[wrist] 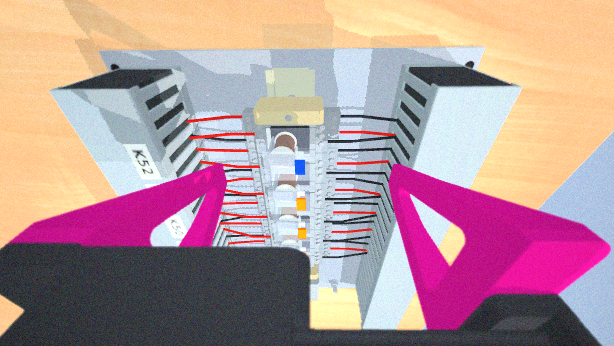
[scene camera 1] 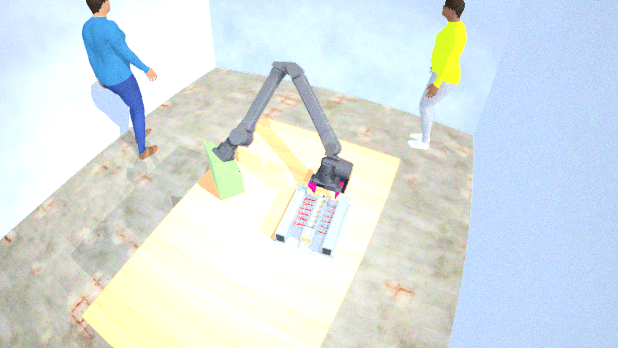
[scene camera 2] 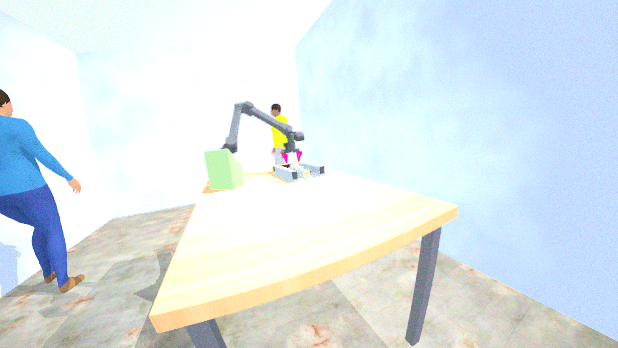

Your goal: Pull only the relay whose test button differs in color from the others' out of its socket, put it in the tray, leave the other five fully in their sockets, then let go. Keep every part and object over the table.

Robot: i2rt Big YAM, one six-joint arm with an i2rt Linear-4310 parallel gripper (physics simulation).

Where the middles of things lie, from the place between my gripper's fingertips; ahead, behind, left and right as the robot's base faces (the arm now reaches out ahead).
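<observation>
Beige end block (wrist: 269, 110): 1 cm to the left of my hand, 2 cm behind it, 5 cm below it. Grey panel (wrist: 360, 81): 2 cm ahead of my hand, 11 cm to the right of it, 8 cm below it; going by their middles, it is the farthest from my hand of the things named here. Clear-cased relay (wrist: 286, 153): my hand is 1 cm past it, 1 cm to the left of it and 3 cm above it.
</observation>
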